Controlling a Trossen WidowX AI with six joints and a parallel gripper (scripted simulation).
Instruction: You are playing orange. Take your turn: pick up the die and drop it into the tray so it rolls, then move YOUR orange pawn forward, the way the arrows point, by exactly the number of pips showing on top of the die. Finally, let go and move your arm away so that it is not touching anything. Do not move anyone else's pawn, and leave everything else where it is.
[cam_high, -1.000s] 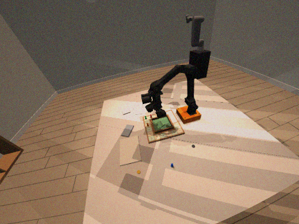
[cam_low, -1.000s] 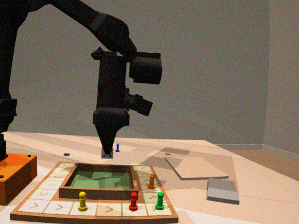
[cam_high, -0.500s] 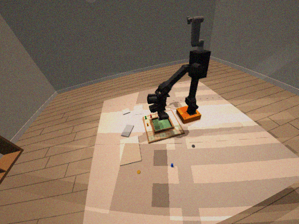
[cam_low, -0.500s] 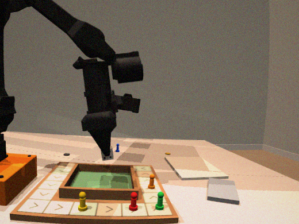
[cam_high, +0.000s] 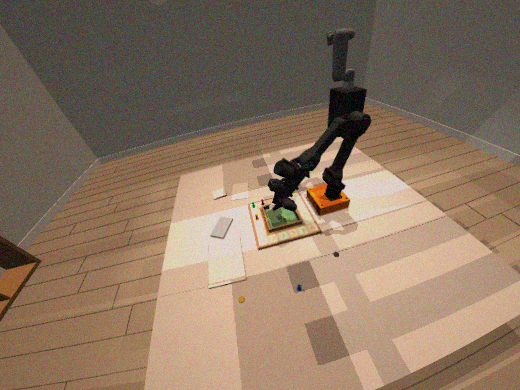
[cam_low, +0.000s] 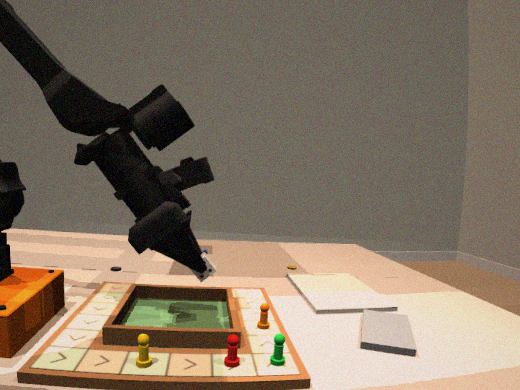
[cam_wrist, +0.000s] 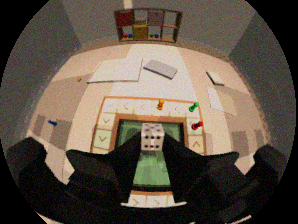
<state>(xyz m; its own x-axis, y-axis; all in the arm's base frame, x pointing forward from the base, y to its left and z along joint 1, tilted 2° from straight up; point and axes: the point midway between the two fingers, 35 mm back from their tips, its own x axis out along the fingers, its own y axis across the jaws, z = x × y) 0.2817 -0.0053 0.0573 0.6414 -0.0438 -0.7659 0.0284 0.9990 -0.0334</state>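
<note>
Now: gripper tip right at the die. The rest, counted from my gripper tip: orange pawn (8 cm ahead, 3 cm to the right, 6 cm below); then green tray (3 cm behind, 8 cm below); then red pawn (3 cm ahead, 11 cm to the right, 6 cm below).
</note>
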